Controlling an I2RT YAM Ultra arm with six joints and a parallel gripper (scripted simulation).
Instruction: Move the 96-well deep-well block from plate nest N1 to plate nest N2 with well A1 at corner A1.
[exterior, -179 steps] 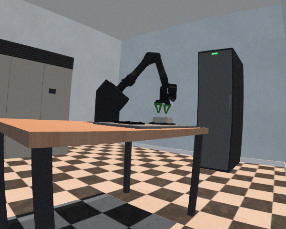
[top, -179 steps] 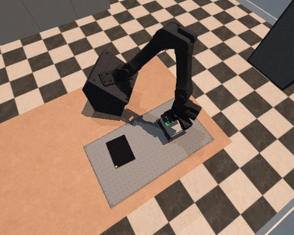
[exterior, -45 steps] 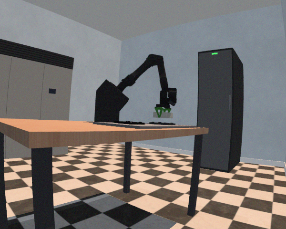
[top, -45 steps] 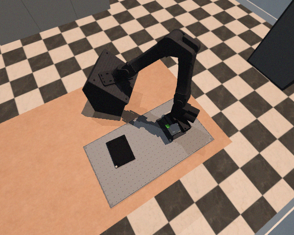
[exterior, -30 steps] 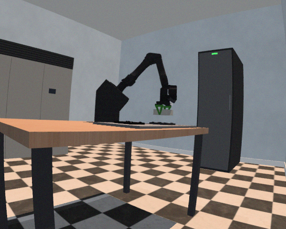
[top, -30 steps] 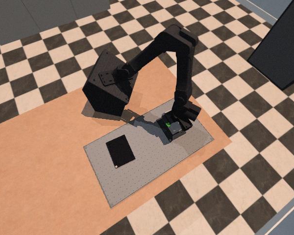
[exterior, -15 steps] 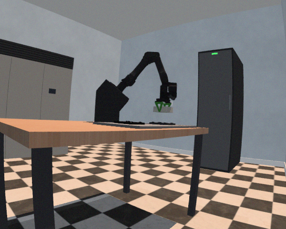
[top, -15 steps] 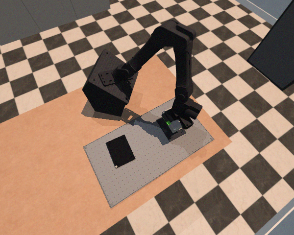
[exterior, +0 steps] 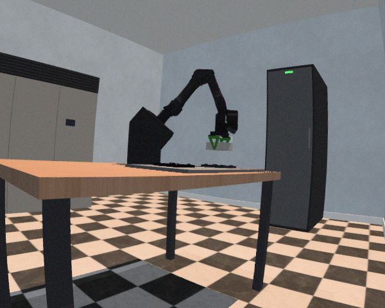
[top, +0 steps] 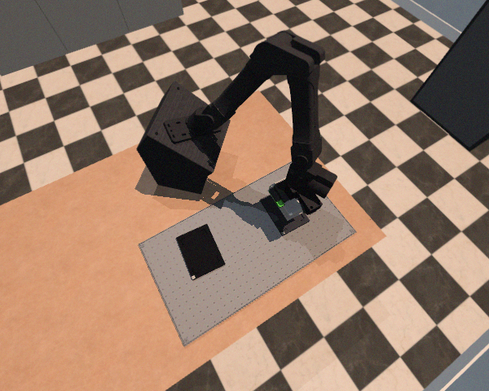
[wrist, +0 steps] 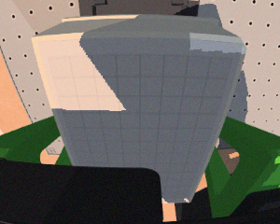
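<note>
Right now the deep-well block is 10 mm above my hand. From my hand the other things lie so: plate nest N1 (100 mm below); plate nest N2 (340 mm to the right, 100 mm below).
</note>
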